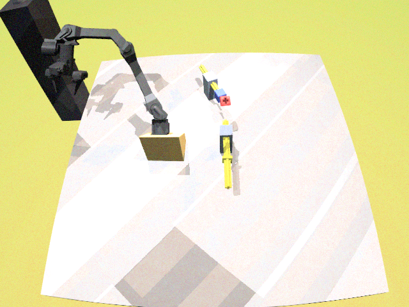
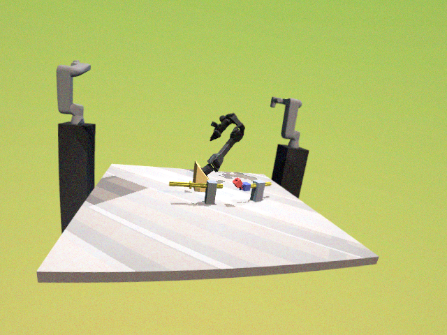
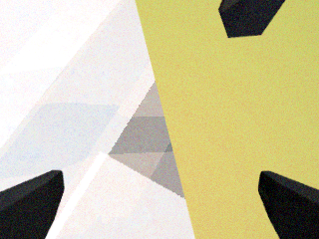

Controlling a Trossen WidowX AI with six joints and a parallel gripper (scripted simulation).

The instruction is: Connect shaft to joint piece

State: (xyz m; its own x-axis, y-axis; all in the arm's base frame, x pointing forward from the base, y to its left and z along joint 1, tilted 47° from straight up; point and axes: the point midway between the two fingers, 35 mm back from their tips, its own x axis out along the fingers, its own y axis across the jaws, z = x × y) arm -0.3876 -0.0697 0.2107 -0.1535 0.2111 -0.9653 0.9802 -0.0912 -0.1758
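Right now my gripper tip is 65 cm short of the red square joint piece, 7 cm to the right of it and 15 cm above it.
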